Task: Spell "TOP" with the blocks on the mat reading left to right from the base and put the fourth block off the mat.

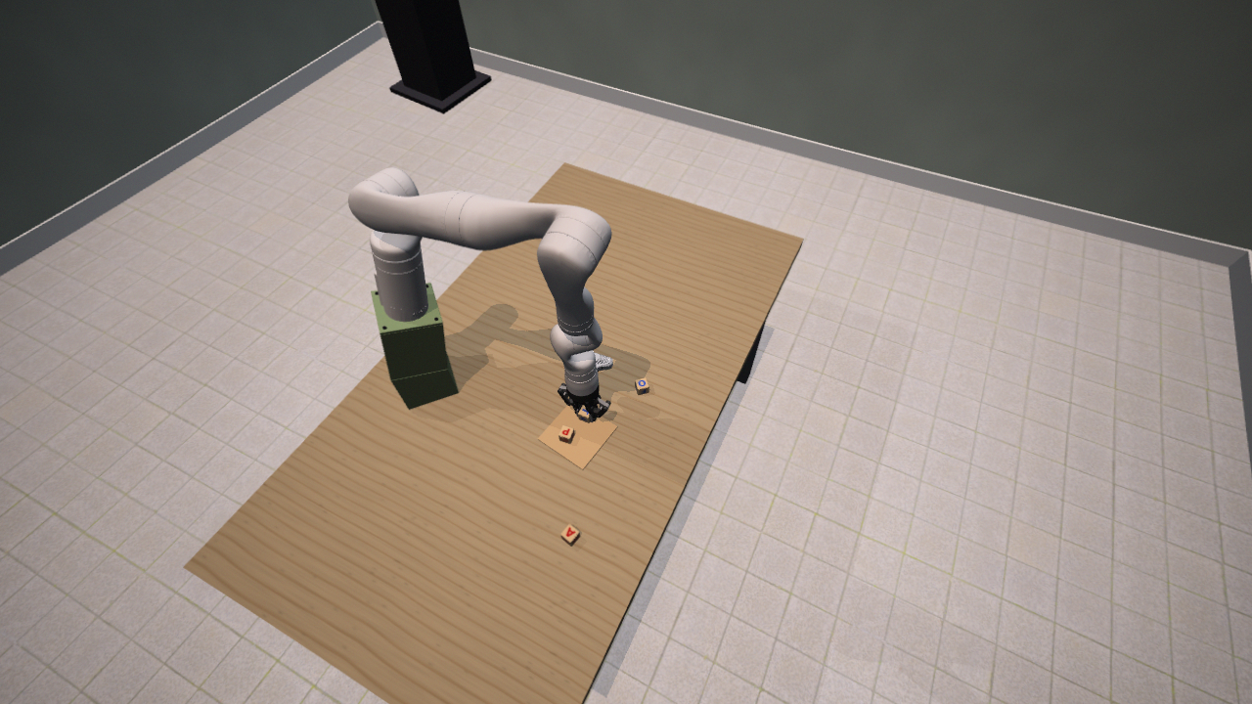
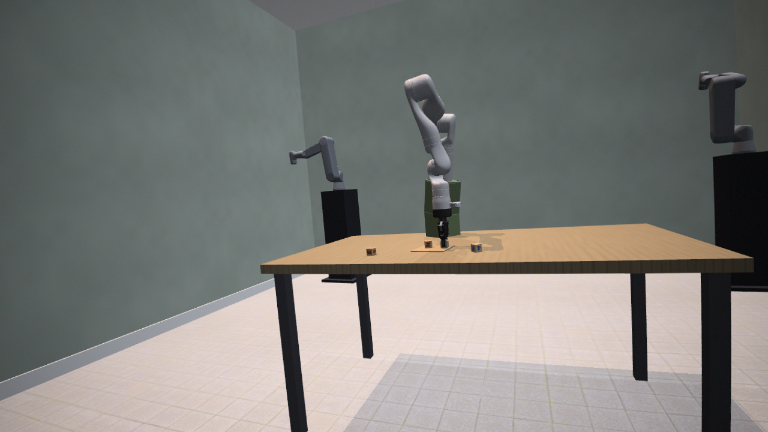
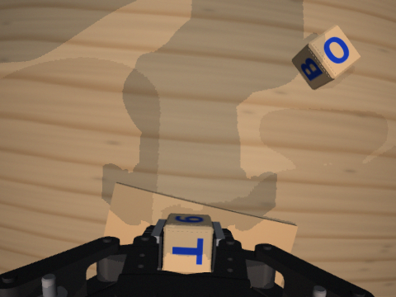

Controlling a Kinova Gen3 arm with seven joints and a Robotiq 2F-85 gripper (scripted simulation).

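The tan mat lies 50 mm to the right of my hand, 20 mm below it and 10 mm ahead of it.
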